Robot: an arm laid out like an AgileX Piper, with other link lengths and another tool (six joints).
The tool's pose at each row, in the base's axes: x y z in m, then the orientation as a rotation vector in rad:
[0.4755, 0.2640, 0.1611, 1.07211, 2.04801, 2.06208]
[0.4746, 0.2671, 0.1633, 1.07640, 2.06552, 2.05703]
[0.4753, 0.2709, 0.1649, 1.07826, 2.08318, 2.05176]
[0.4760, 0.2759, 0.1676, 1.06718, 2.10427, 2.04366]
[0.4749, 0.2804, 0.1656, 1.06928, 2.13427, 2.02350]
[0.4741, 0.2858, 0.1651, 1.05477, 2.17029, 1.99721]
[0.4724, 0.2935, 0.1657, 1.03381, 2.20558, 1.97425]
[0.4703, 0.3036, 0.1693, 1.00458, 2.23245, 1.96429]
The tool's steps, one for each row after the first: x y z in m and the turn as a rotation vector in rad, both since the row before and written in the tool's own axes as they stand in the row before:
[0.0031, 0.0012, 0.0020, 0.01303, 0.00363, 0.00425]
[0.0020, 0.0013, 0.0034, 0.01283, 0.00411, 0.00266]
[0.0030, 0.0022, 0.0043, 0.01400, 0.00638, -0.00620]
[0.0021, -0.0027, 0.0037, 0.02395, 0.00023, -0.00061]
[0.0030, -0.0012, 0.0045, 0.02727, 0.00241, -0.01237]
[0.0052, -0.0006, 0.0059, 0.02548, 0.00584, -0.01494]
[0.0078, 0.0021, 0.0073, 0.01626, 0.01198, -0.01672]

